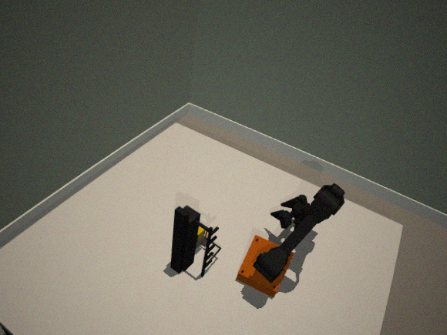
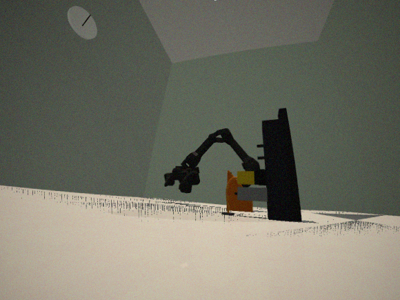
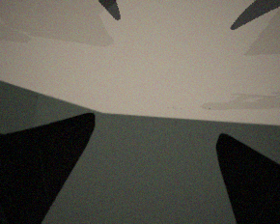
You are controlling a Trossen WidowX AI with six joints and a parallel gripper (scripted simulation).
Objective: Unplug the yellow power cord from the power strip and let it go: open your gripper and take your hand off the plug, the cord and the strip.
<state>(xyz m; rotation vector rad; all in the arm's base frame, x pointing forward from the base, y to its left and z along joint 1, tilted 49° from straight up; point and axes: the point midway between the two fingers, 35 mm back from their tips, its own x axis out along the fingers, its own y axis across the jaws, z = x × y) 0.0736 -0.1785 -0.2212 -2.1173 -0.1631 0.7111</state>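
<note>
The yellow plug is 33 cm to the left of my gripper tip, 17 cm ahead of it and 3 cm above it. From my gripper tip the other things lie so: black post 43 cm to the left, 18 cm ahead, 7 cm above.
</note>
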